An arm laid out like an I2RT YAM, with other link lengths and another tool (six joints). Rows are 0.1 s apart.
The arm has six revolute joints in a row. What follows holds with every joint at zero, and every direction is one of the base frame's.
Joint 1 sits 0.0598 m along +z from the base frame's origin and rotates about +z.
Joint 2 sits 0.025 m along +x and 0.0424 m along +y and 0.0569 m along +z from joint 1 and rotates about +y.
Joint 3 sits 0.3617 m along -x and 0.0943 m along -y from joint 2 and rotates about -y.
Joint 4 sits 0.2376 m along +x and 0.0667 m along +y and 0.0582 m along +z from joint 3 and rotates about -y.
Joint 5 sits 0.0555 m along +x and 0.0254 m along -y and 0.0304 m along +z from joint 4 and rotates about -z.
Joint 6 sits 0.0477 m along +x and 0.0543 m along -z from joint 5 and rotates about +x.
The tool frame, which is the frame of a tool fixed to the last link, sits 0.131 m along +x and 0.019 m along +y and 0.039 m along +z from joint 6; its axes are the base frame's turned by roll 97.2, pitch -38.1 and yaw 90 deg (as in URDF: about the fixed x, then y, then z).
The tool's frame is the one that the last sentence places.
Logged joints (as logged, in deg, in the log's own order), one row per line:
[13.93 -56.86 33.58 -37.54 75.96 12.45]
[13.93 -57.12 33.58 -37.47 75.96 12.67]
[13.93 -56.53 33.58 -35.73 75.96 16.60]
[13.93 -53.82 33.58 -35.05 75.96 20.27]
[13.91 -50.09 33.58 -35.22 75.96 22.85]
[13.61 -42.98 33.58 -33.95 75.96 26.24]
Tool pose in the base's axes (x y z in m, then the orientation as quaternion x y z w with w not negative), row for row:
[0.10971 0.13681 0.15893 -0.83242 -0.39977 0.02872 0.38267]
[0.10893 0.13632 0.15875 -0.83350 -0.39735 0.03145 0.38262]
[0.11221 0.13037 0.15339 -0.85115 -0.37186 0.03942 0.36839]
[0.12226 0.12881 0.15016 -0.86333 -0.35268 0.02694 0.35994]
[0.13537 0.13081 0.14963 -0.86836 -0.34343 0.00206 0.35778]
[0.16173 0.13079 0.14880 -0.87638 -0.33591 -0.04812 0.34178]
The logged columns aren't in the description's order. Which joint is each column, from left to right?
Columns, left to right: joint 1, joint 4, joint 3, joint 5, joint 2, joint 6.
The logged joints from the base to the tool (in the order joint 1, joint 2, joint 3, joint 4, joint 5, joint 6), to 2 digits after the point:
[13.93 75.96 33.58 -56.86 -37.54 12.45]
[13.93 75.96 33.58 -57.12 -37.47 12.67]
[13.93 75.96 33.58 -56.53 -35.73 16.60]
[13.93 75.96 33.58 -53.82 -35.05 20.27]
[13.91 75.96 33.58 -50.09 -35.22 22.85]
[13.61 75.96 33.58 -42.98 -33.95 26.24]

